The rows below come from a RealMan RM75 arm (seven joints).
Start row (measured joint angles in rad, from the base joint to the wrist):
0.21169, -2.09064, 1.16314, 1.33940, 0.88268, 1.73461, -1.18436
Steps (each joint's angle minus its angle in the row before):
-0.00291, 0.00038, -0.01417, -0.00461, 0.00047, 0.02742, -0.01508
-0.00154, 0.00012, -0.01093, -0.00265, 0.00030, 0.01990, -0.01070
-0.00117, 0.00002, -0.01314, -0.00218, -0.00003, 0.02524, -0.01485
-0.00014, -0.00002, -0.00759, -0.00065, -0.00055, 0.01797, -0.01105
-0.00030, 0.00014, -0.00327, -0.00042, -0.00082, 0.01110, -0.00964
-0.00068, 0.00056, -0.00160, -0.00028, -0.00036, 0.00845, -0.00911
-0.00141, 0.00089, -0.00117, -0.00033, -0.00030, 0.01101, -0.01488
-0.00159, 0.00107, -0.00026, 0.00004, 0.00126, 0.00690, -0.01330
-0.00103, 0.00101, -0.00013, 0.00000, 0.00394, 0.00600, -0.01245
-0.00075, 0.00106, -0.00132, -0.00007, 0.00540, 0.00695, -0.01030
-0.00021, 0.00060, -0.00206, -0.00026, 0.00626, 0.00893, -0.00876
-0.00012, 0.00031, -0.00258, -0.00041, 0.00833, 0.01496, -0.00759
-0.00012, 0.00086, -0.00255, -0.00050, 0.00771, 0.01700, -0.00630
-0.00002, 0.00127, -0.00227, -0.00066, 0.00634, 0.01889, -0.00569
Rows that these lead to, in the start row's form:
0.20878, -2.09026, 1.14897, 1.33479, 0.88315, 1.76203, -1.19944
0.20724, -2.09014, 1.13804, 1.33214, 0.88345, 1.78193, -1.21014
0.20607, -2.09012, 1.12490, 1.32996, 0.88342, 1.80717, -1.22499
0.20593, -2.09014, 1.11731, 1.32931, 0.88287, 1.82514, -1.23604
0.20563, -2.09000, 1.11404, 1.32889, 0.88205, 1.83624, -1.24568
0.20495, -2.08944, 1.11244, 1.32861, 0.88169, 1.84469, -1.25479
0.20354, -2.08855, 1.11127, 1.32828, 0.88139, 1.85570, -1.26967
0.20195, -2.08748, 1.11101, 1.32832, 0.88265, 1.86260, -1.28297
0.20092, -2.08647, 1.11088, 1.32832, 0.88659, 1.86860, -1.29542
0.20017, -2.08541, 1.10956, 1.32825, 0.89199, 1.87555, -1.30572
0.19996, -2.08481, 1.10750, 1.32799, 0.89825, 1.88448, -1.31448
0.19984, -2.08450, 1.10492, 1.32758, 0.90658, 1.89944, -1.32207
0.19972, -2.08364, 1.10237, 1.32708, 0.91429, 1.91644, -1.32837
0.19970, -2.08237, 1.10010, 1.32642, 0.92063, 1.93533, -1.33406

